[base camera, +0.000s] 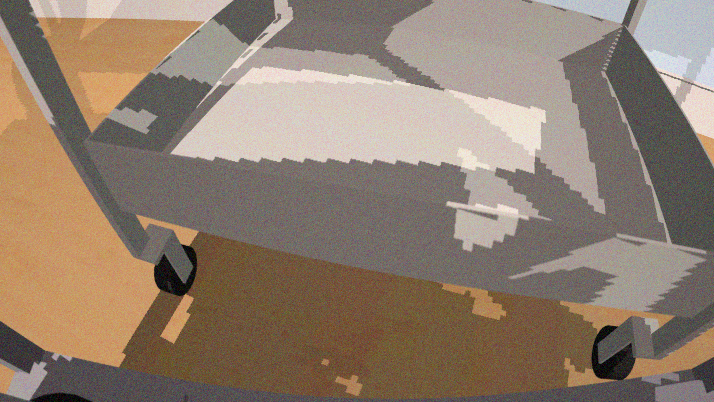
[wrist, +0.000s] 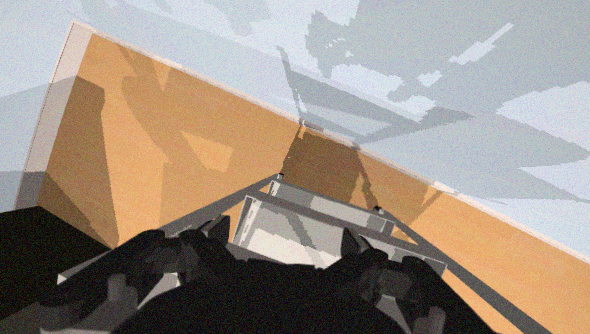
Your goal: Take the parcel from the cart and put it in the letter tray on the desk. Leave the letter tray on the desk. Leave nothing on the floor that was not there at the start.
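Frame: origin at the arm's base, x right, y ahead, z up, level; metres.
Seen in the pictures: gripper, fingertip midpoint: (wrist: 285, 234).
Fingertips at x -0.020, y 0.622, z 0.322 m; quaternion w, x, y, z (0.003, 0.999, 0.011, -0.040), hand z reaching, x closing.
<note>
Offsets run from my fingertips to a thing's top centre. "spot": to the spot under its first point. Level surfaces: height alone.
The grey metal cart (base camera: 280, 195) (wrist: 485, 295) stands close in front of my base. Its lower shelf, casters and parts of two posts show in the base camera view. In the wrist view its shelves and posts are seen at a tilt, behind and below the fingers. My gripper (wrist: 285, 234) is open, with its black fingers wide apart, and no object shows between them. The fingers and gripper body cover part of the cart. The parcel, the letter tray and the desk do not show in either view.
One black caster @(spot: dx -0.158, dy -0.356, dz -0.674 m) (base camera: 175, 270) stands at the left and another caster @(spot: dx +0.231, dy -0.432, dz -0.671 m) (base camera: 614, 352) at the right, just beyond the dark edge of my base (base camera: 310, 387). Orange-brown floor @(dz -0.718 m) (wrist: 200, 110) meets a pale wall (wrist: 480, 165) behind the cart. A large black shape fills the wrist view's lower left.
</note>
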